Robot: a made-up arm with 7 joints. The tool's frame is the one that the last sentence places.
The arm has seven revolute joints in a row. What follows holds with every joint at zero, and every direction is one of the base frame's.
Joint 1 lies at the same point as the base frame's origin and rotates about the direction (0, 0.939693, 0.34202).
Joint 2 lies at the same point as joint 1 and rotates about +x.
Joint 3 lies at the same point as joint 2 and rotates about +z.
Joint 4 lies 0.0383 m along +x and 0.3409 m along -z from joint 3 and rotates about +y.
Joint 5 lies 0.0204 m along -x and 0.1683 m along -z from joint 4 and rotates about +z.
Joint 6 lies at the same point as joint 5 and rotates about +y.
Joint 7 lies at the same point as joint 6 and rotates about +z.
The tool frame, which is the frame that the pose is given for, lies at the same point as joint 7; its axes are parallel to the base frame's.
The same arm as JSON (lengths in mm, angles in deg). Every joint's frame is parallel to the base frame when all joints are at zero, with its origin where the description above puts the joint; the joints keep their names.
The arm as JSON. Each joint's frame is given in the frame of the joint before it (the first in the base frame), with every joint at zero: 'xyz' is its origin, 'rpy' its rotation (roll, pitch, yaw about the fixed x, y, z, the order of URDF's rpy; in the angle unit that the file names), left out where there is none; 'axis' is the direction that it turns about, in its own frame. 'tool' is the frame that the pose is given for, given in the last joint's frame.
{
  "units": {
    "length": "mm",
    "angle": "deg"
  },
  "joints": [
    {
      "name": "joint 1",
      "type": "revolute",
      "origin": {
        "xyz": [
          0.0,
          0.0,
          0.0
        ]
      },
      "axis": [
        0.0,
        0.9397,
        0.342
      ]
    },
    {
      "name": "joint 2",
      "type": "revolute",
      "origin": {
        "xyz": [
          0.0,
          0.0,
          0.0
        ]
      },
      "axis": "+x"
    },
    {
      "name": "joint 3",
      "type": "revolute",
      "origin": {
        "xyz": [
          0.0,
          0.0,
          0.0
        ]
      },
      "axis": "+z"
    },
    {
      "name": "joint 4",
      "type": "revolute",
      "origin": {
        "xyz": [
          38.3,
          0.0,
          -340.9
        ]
      },
      "axis": "+y"
    },
    {
      "name": "joint 5",
      "type": "revolute",
      "origin": {
        "xyz": [
          -20.4,
          0.0,
          -168.3
        ]
      },
      "axis": "+z"
    },
    {
      "name": "joint 6",
      "type": "revolute",
      "origin": {
        "xyz": [
          0.0,
          0.0,
          0.0
        ]
      },
      "axis": "+y"
    },
    {
      "name": "joint 7",
      "type": "revolute",
      "origin": {
        "xyz": [
          0.0,
          0.0,
          0.0
        ]
      },
      "axis": "+z"
    }
  ],
  "tool": {
    "origin": {
      "xyz": [
        0.0,
        0.0,
        0.0
      ]
    }
  }
}

